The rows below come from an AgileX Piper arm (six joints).
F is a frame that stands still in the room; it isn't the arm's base.
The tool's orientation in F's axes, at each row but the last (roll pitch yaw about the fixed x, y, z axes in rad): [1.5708, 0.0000, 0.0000]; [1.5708, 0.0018, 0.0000]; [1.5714, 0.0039, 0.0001]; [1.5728, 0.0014, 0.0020]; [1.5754, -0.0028, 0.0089]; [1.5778, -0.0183, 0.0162]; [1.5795, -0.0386, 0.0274]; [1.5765, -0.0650, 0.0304]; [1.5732, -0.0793, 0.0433]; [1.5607, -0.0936, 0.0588]
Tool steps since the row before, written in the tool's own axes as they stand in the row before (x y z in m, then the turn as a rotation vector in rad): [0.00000, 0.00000, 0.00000, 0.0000, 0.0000, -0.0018]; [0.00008, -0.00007, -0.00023, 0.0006, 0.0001, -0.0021]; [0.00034, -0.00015, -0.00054, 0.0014, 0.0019, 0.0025]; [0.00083, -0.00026, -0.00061, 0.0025, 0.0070, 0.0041]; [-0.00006, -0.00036, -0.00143, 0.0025, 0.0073, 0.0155]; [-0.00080, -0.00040, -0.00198, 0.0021, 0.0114, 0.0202]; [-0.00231, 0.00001, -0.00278, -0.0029, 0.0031, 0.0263]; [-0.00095, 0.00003, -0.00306, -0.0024, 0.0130, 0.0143]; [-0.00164, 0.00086, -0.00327, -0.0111, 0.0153, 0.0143]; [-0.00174, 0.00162, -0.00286, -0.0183, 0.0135, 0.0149]
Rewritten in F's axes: [0.00000, 0.00000, 0.00000, 0.0000, 0.0018, 0.0000]; [0.00008, 0.00023, -0.00007, 0.0006, 0.0021, 0.0001]; [0.00034, 0.00054, -0.00015, 0.0014, -0.0025, 0.0019]; [0.00083, 0.00061, -0.00026, 0.0025, -0.0041, 0.0070]; [-0.00007, 0.00143, -0.00035, 0.0026, -0.0155, 0.0072]; [-0.00082, 0.00197, -0.00040, 0.0022, -0.0202, 0.0113]; [-0.00238, 0.00272, -0.00005, -0.0023, -0.0264, 0.0028]; [-0.00104, 0.00303, -0.00001, -0.0028, -0.0145, 0.0127]; [-0.00184, 0.00319, 0.00074, -0.0116, -0.0149, 0.0143]; [-0.00205, 0.00276, 0.00142, -0.0186, -0.0159, 0.0119]
